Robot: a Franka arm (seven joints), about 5 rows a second.
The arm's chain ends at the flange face. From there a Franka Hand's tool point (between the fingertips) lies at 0.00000 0.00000 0.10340 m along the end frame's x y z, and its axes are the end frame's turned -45 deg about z.
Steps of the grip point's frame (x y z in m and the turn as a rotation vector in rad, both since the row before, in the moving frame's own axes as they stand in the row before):
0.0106 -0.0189 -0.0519 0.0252 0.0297 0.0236
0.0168 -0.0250 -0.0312 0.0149 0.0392 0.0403
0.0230 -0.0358 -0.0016 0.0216 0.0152 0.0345
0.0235 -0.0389 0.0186 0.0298 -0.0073 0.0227
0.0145 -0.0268 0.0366 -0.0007 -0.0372 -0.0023
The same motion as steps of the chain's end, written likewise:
-0.0062 -0.0169 -0.0518 0.0388 0.0032 0.0236
-0.0077 -0.0256 -0.0311 0.0383 0.0172 0.0403
-0.0086 -0.0389 -0.0016 0.0260 -0.0045 0.0345
-0.0082 -0.0424 0.0186 0.0159 -0.0262 0.0227
-0.0060 -0.0320 0.0367 -0.0268 -0.0258 -0.0023

